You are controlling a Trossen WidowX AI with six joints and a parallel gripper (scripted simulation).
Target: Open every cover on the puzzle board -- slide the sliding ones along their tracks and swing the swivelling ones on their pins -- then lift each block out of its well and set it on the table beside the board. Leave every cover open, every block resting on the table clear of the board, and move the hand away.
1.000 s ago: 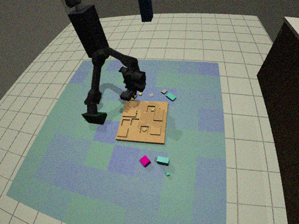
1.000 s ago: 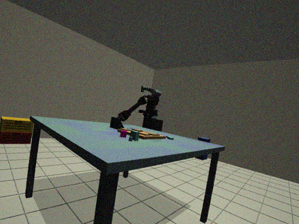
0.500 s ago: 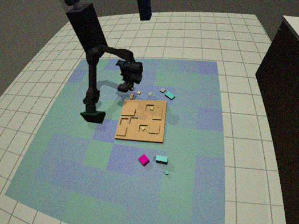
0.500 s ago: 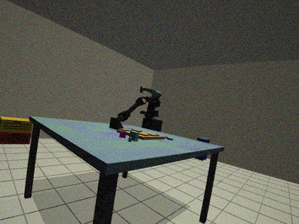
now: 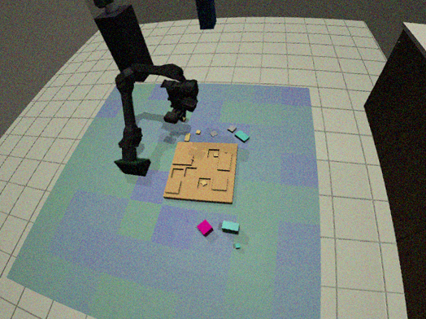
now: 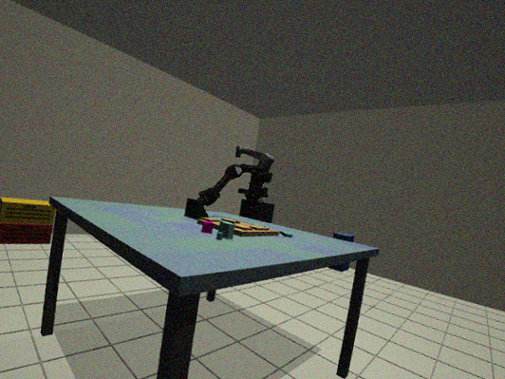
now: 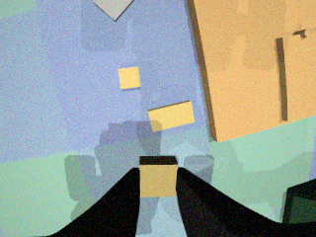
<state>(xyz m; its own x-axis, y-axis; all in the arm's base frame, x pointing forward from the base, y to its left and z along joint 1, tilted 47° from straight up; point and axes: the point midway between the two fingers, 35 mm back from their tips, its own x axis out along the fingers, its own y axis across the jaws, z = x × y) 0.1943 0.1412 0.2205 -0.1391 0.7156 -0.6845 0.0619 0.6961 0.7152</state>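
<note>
Right now the oblong orange block is 110 mm below my gripper tip, 20 mm to the right of it and 10 mm ahead of it. Also, from my gripper tip: cyan block 410 mm to the right, 350 mm ahead, 80 mm below; then magenta block 440 mm to the right, 260 mm ahead, 90 mm below; then tan puzzle board 210 mm to the right, 150 mm ahead, 90 mm below.
</note>
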